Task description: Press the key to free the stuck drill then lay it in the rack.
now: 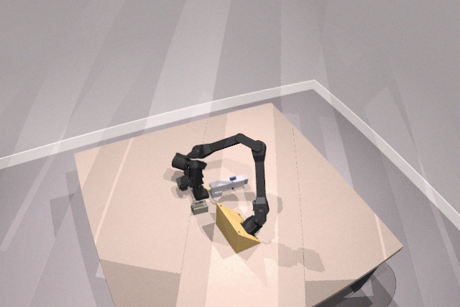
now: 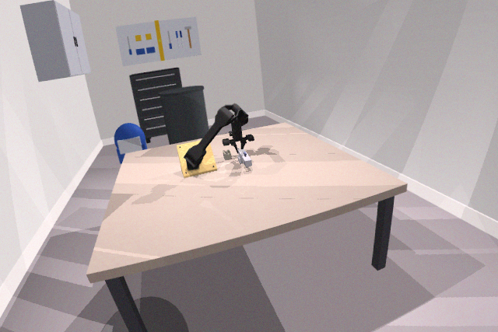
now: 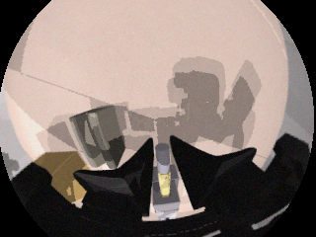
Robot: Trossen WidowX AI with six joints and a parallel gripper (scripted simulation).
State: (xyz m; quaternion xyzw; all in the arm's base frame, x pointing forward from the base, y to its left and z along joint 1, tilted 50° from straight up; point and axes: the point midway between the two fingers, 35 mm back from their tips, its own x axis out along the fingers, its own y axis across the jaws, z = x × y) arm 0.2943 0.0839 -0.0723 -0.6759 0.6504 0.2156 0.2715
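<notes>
My gripper tip is now 5 cm to the left of the drill and 3 cm below it. From my gripper tip the other things lie so: light grey fixture block (15 cm to the right, 2 cm above, 1 cm behind); then rack (8 cm behind, 2 cm to the left); then blue key (18 cm to the right, 3 cm above, 1 cm behind).
</notes>
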